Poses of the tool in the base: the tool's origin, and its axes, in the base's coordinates. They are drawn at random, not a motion.
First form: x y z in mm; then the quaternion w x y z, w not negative.
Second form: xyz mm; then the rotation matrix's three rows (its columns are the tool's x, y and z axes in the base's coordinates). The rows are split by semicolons. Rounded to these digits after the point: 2 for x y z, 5 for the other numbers.
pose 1, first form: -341.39 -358.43 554.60 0.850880 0.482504 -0.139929 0.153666
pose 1, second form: -341.39 -358.43 554.60; 0.91361 -0.39654 -0.08984; 0.12647 0.48715 -0.86411; 0.38641 0.77810 0.49522
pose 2, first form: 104.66 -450.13 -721.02 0.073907 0.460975 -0.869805 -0.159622
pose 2, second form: 104.66 -450.13 -721.02; -0.56408 -0.77832 -0.27573; -0.82551 0.52405 0.20954; -0.01859 0.34582 -0.93812
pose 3, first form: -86.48 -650.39 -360.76 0.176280 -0.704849 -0.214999 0.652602
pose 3, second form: -86.48 -650.39 -360.76; 0.05577 0.07300 -0.99577; 0.53316 -0.84540 -0.03212; -0.84417 -0.52912 -0.08607
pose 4, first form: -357.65 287.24 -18.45 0.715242 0.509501 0.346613 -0.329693
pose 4, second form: -357.65 287.24 -18.45; 0.54232 0.82482 0.15987; -0.11842 0.26342 -0.95738; -0.83178 0.50028 0.24054
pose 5, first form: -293.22 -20.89 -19.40 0.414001 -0.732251 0.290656 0.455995
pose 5, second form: -293.22 -20.89 -19.40; 0.41518 -0.80323 -0.42714; -0.04810 -0.48824 0.87138; -0.90847 -0.34123 -0.24134
